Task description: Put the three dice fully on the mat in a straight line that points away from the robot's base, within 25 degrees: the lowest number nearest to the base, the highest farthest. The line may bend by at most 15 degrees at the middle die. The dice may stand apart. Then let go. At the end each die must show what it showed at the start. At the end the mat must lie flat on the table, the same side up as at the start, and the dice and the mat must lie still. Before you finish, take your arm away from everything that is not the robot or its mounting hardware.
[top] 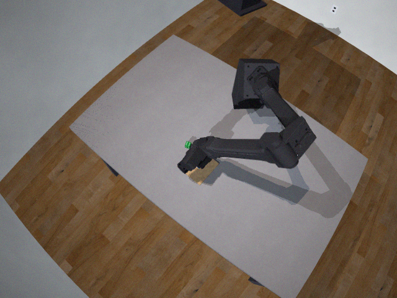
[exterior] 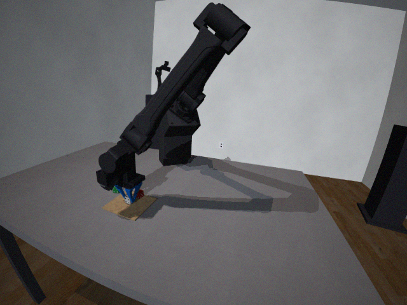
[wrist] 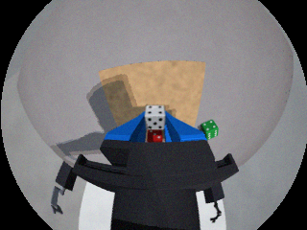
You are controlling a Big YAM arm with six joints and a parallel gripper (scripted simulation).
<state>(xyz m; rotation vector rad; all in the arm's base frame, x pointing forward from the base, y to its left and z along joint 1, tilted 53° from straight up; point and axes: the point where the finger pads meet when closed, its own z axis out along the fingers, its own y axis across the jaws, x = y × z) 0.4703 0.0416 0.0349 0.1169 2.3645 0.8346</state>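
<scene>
My gripper is now right at the white die. From my hand the other things lie so: tan mat: 2 cm below; red die: 5 cm behind, 1 cm to the right; green die: 2 cm behind, 11 cm to the right, 1 cm below.
</scene>
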